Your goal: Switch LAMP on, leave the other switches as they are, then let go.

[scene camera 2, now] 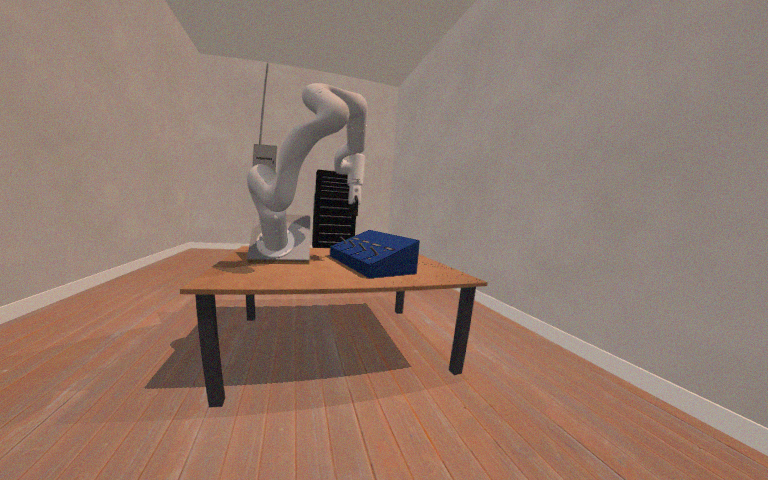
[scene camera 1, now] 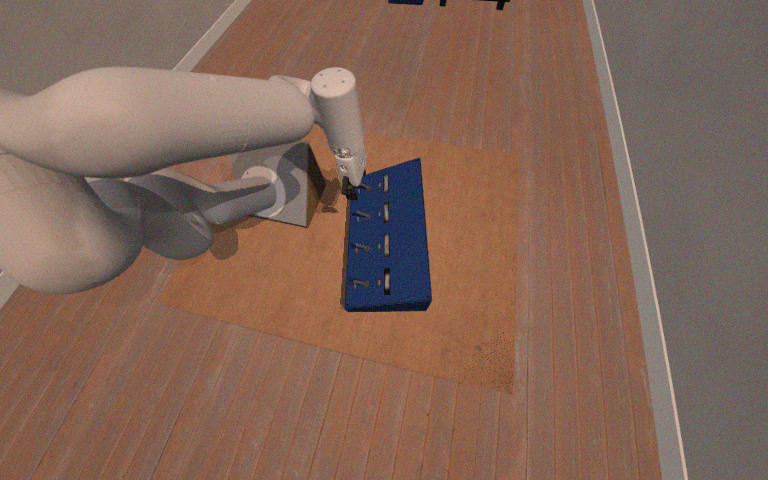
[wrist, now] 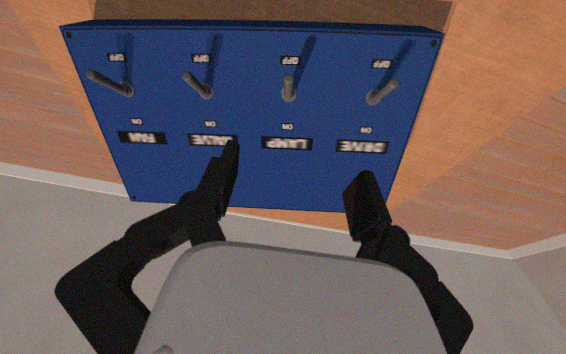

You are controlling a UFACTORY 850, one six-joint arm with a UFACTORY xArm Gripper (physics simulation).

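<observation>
The LAMP switch point(wrist: 288, 88) point(scene camera 1: 362, 215) is a grey lever on a sloped blue panel point(wrist: 250, 185) point(scene camera 1: 410, 237) point(scene camera 2: 396, 257). In the wrist view its tip leans toward the OFF label, away from the ON and LAMP labels. The FAN lever point(wrist: 111, 84), VALVE lever point(wrist: 198, 85) and DRIVE lever point(wrist: 383, 92) also lean to the OFF side. My gripper point(wrist: 297, 169) point(scene camera 1: 356, 186) point(scene camera 2: 355, 209) is open and empty, above the panel and apart from it. In the wrist view one fingertip overlaps the VALVE label, and the LAMP lever stands beyond the gap between the fingers.
The panel stands on a wooden table point(scene camera 1: 470, 254) point(scene camera 2: 271, 279). The arm's grey base plate point(scene camera 1: 294, 212) point(scene camera 2: 303, 254) is beside it, facing the levers. A black rack point(scene camera 2: 315, 209) and a grey wall box point(scene camera 2: 265, 151) show behind the arm.
</observation>
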